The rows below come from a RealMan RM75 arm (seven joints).
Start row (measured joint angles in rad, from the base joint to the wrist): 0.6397, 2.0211, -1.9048, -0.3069, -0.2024, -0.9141, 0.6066
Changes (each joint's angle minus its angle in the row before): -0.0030, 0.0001, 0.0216, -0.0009, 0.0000, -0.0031, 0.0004; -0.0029, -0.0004, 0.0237, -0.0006, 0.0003, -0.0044, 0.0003; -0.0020, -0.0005, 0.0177, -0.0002, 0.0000, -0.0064, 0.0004; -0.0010, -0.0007, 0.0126, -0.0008, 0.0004, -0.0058, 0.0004; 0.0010, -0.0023, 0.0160, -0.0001, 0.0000, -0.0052, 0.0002; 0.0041, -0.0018, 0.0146, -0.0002, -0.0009, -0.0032, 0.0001; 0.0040, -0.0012, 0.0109, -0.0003, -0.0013, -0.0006, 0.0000; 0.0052, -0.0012, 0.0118, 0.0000, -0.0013, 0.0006, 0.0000; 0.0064, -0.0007, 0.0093, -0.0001, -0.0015, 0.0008, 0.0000; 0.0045, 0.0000, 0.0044, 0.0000, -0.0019, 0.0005, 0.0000; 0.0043, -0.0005, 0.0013, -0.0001, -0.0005, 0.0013, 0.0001; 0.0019, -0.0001, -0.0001, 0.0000, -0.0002, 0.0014, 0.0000; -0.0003, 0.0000, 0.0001, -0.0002, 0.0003, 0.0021, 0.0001; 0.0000, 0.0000, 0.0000, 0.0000, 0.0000, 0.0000, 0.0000
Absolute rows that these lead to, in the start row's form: 0.6367, 2.0212, -1.8832, -0.3078, -0.2024, -0.9172, 0.6070; 0.6338, 2.0208, -1.8595, -0.3084, -0.2021, -0.9216, 0.6073; 0.6318, 2.0203, -1.8418, -0.3086, -0.2021, -0.9280, 0.6077; 0.6308, 2.0196, -1.8292, -0.3094, -0.2017, -0.9338, 0.6081; 0.6318, 2.0173, -1.8132, -0.3095, -0.2017, -0.9390, 0.6083; 0.6359, 2.0155, -1.7986, -0.3097, -0.2026, -0.9422, 0.6084; 0.6399, 2.0143, -1.7877, -0.3100, -0.2039, -0.9428, 0.6084; 0.6451, 2.0131, -1.7759, -0.3100, -0.2052, -0.9422, 0.6084; 0.6515, 2.0124, -1.7666, -0.3101, -0.2067, -0.9414, 0.6084; 0.6560, 2.0124, -1.7622, -0.3101, -0.2086, -0.9409, 0.6084; 0.6603, 2.0119, -1.7609, -0.3102, -0.2091, -0.9396, 0.6085; 0.6622, 2.0118, -1.7610, -0.3102, -0.2093, -0.9382, 0.6085; 0.6619, 2.0118, -1.7609, -0.3104, -0.2090, -0.9361, 0.6086; 0.6619, 2.0118, -1.7609, -0.3104, -0.2090, -0.9361, 0.6086
